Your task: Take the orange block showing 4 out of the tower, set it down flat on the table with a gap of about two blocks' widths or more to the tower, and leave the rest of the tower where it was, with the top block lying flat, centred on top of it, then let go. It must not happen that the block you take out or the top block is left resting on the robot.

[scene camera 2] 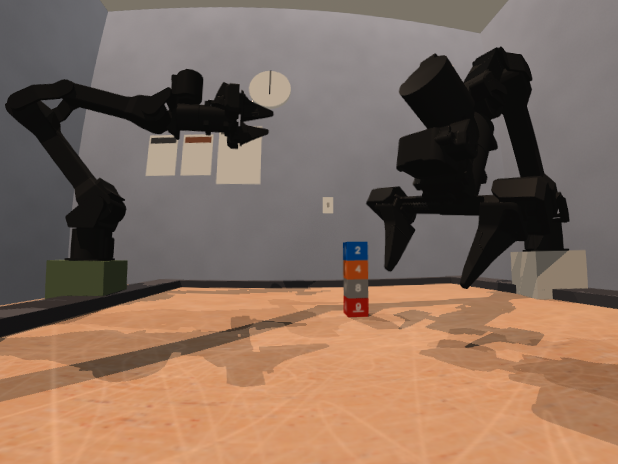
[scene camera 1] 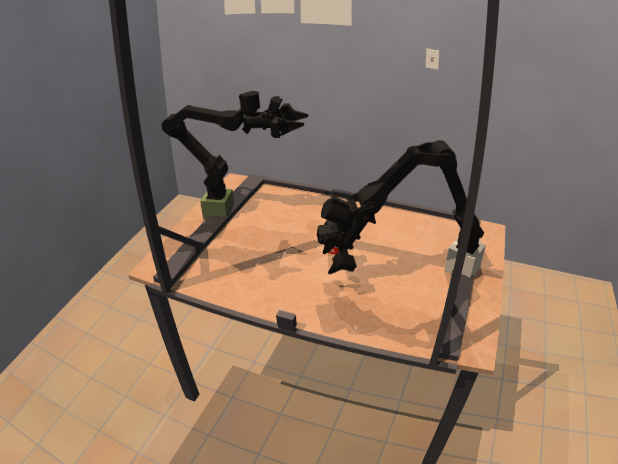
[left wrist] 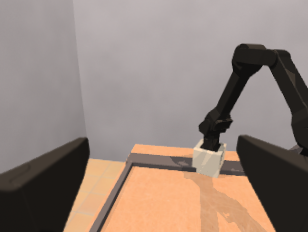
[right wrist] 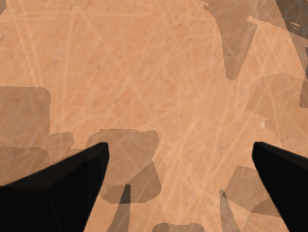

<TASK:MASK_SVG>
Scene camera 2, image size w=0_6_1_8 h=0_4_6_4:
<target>left gripper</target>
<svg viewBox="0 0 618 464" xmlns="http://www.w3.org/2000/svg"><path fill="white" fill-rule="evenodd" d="M200 105L200 131L205 132L206 135L211 135L211 132L224 133L224 136L229 135L227 137L227 145L231 149L238 149L238 143L242 146L269 133L268 129L248 126L244 123L245 121L268 118L274 115L272 110L250 101L243 90L239 93L240 84L234 83L228 84L223 82L215 99L205 101L205 105Z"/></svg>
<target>right gripper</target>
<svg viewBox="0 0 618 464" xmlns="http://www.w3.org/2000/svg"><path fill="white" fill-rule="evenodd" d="M548 182L541 176L496 179L493 181L491 188L493 195L478 195L481 184L486 184L487 174L485 172L487 154L478 145L476 126L471 119L455 122L441 128L429 128L401 137L399 139L396 169L414 177L413 186L417 190L422 190L423 193L422 196L407 196L400 186L377 188L371 191L367 205L384 221L385 225L384 268L391 272L399 262L415 232L411 224L415 221L416 214L479 216L478 229L460 280L460 286L468 289L487 267L514 242L526 241L528 235L544 236L551 233L553 205Z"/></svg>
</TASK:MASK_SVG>
